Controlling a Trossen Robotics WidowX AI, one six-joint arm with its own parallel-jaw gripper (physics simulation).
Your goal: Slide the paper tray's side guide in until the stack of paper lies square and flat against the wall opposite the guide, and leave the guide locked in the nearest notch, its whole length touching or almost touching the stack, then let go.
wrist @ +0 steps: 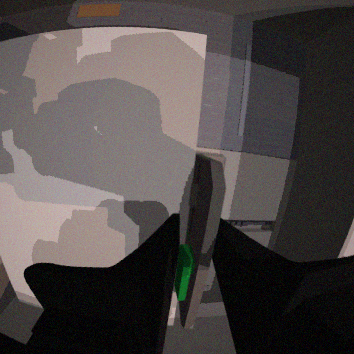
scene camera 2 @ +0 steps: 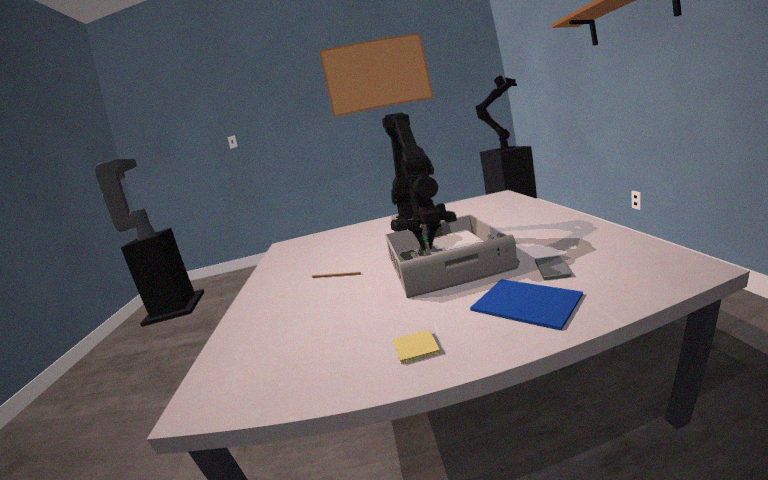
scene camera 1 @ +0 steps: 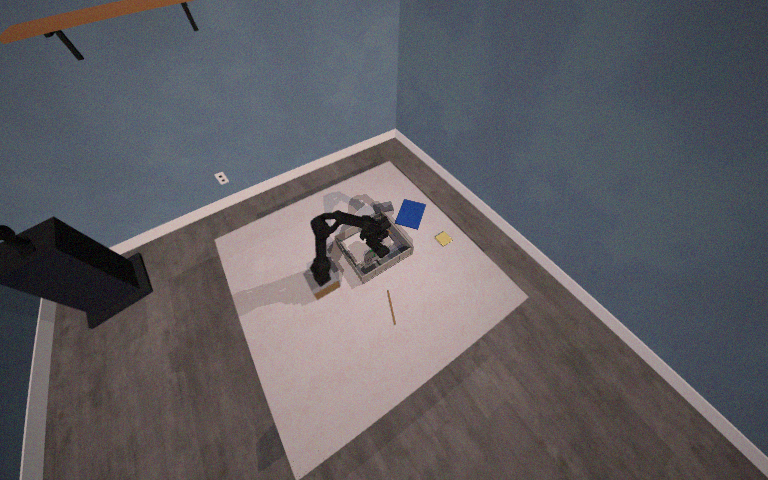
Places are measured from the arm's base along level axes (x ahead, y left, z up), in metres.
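Pixels of known places: gripper, fingertip midpoint: [wrist: 192,219] [scene camera 1: 376,251]; arm's base, origin of the base link: [scene camera 2: 406,217] [scene camera 1: 322,278].
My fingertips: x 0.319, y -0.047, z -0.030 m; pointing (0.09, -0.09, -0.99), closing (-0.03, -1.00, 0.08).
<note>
For each thing: its middle in the pictures, then the offset to it from my fingertips.
- grey paper tray, body centre: [wrist: 116,194] [scene camera 2: 444,248] [scene camera 1: 373,244] 0.017 m ahead, 0.047 m left, 0.005 m down
- white paper stack, body centre: [wrist: 74,204] [scene camera 2: 455,248] [scene camera 1: 367,243] 0.003 m ahead, 0.088 m left, 0.023 m down
- grey side guide, body centre: [wrist: 178,241] [scene camera 2: 427,249] [scene camera 1: 372,253] 0.020 m back, 0.009 m left, 0.007 m down
- blue folder, body centre: [scene camera 2: 527,301] [scene camera 1: 410,213] 0.363 m ahead, 0.089 m left, 0.049 m down
- grey flat object, body centre: [scene camera 2: 552,267] [scene camera 1: 383,207] 0.267 m ahead, 0.244 m left, 0.048 m down
- yellow pad, body centre: [scene camera 2: 415,346] [scene camera 1: 443,238] 0.371 m ahead, 0.179 m right, 0.048 m down
- pencil, body centre: [scene camera 2: 335,275] [scene camera 1: 391,307] 0.140 m back, 0.273 m right, 0.050 m down
The grey paper tray [scene camera 1: 388,268] [scene camera 2: 481,264] stands on the table. The white paper stack [scene camera 2: 464,240] [wrist: 182,65] lies inside it; in the wrist view its straight right edge runs down to the far end of the side guide. The grey side guide [wrist: 202,200] stands upright, with a green part on its left face. My gripper [scene camera 1: 376,253] [scene camera 2: 427,245] [wrist: 192,219] reaches down into the tray and is shut on the side guide, one finger on each side. Shadow and the left finger hide the near contact between stack and guide. The wall opposite the guide is not clearly seen.
A blue folder [scene camera 1: 410,213] [scene camera 2: 526,303], a grey flat object [scene camera 1: 383,207] [scene camera 2: 553,267] and a yellow pad [scene camera 1: 443,238] [scene camera 2: 416,346] lie outside the tray. A pencil [scene camera 1: 391,307] [scene camera 2: 336,275] lies on another side. The tray walls surround my fingers.
</note>
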